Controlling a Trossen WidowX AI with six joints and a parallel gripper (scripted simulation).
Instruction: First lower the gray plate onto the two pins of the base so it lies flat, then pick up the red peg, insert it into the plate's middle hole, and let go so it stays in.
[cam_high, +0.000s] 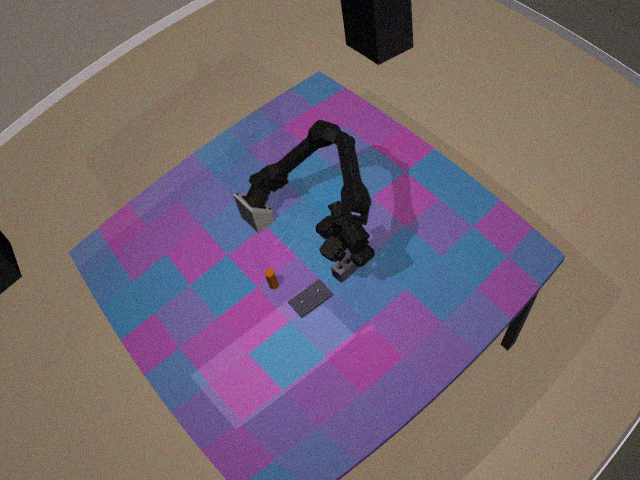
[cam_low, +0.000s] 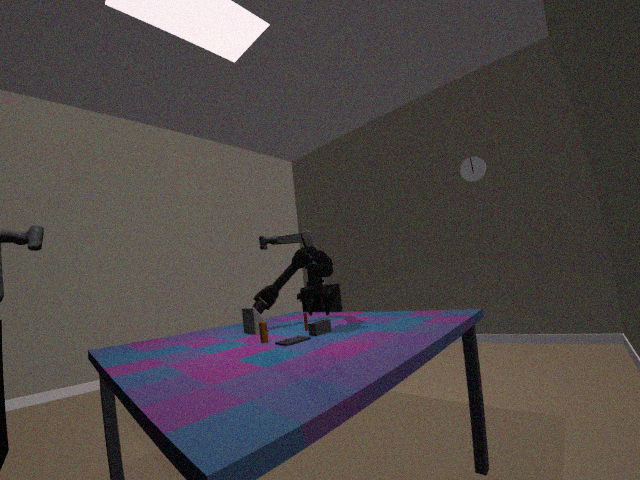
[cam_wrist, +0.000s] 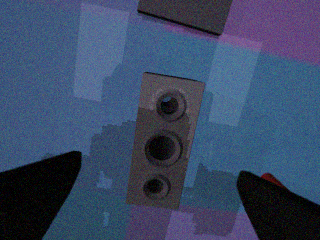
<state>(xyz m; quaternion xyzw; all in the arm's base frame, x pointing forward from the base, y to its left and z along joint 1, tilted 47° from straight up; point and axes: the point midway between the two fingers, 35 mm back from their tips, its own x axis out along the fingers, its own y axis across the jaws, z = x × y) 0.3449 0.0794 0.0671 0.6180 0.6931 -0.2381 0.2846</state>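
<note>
Now: the gray plate 4 cm below my gripper tip. The rest, counted from my gripper tip: red peg 12 cm behind, 4 cm below, 3 cm to the left; then orange cylinder 21 cm to the right, 11 cm behind, 4 cm below; then dark base 15 cm to the right, 7 cm below, 1 cm ahead.
</note>
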